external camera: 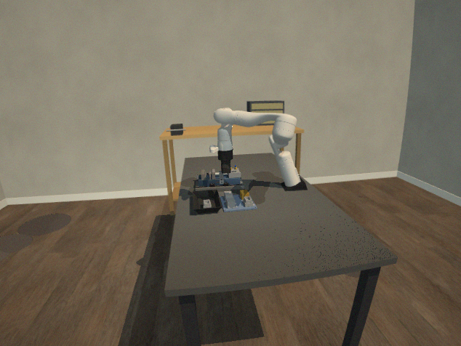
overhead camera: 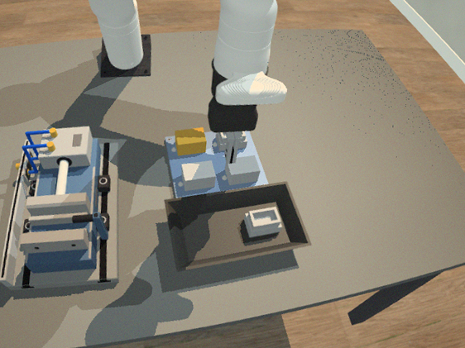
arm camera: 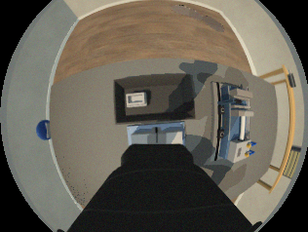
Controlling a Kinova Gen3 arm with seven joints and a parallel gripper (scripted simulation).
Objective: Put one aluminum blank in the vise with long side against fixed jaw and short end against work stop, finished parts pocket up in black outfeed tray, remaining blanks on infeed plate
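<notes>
Right now my hand is 40 mm past the plain gray blank, 50 mm to the left of it and 110 mm above it. The rest, counted from my hand: yellow brass blank 130 mm behind, 50 mm to the right, 110 mm below; vise 300 mm to the right, 100 mm below.
</notes>
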